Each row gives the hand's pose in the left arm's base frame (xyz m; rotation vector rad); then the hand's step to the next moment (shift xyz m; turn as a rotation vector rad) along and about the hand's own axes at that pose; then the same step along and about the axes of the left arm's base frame.
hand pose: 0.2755 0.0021 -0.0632 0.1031 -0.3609 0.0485
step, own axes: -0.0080 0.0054 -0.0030 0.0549 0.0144 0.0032
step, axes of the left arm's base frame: -0.0068 0.0055 -0.0051 0.0492 0.0155 0.0238
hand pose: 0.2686 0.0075 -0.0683 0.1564 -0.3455 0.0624
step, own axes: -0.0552 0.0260 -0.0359 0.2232 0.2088 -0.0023
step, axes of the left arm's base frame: -0.0422 0.0296 -0.0485 0.1921 0.2139 0.1038
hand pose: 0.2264 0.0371 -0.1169 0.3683 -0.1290 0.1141
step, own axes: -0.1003 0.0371 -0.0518 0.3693 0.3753 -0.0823
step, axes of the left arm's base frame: -0.0984 0.0445 -0.0496 0.3221 0.4102 0.1096
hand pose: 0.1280 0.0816 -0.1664 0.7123 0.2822 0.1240
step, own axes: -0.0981 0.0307 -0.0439 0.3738 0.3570 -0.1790
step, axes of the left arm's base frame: -0.1072 0.0302 0.0095 0.2980 0.4579 0.0269
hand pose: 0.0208 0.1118 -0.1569 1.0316 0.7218 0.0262
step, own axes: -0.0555 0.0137 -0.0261 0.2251 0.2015 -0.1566
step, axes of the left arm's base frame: -0.0532 0.0083 0.0324 0.1481 0.3062 -0.0094
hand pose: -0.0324 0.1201 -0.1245 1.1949 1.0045 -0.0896
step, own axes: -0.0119 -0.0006 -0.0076 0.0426 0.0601 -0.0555
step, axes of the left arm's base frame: -0.0119 0.0007 0.0076 0.0245 0.0878 0.0139
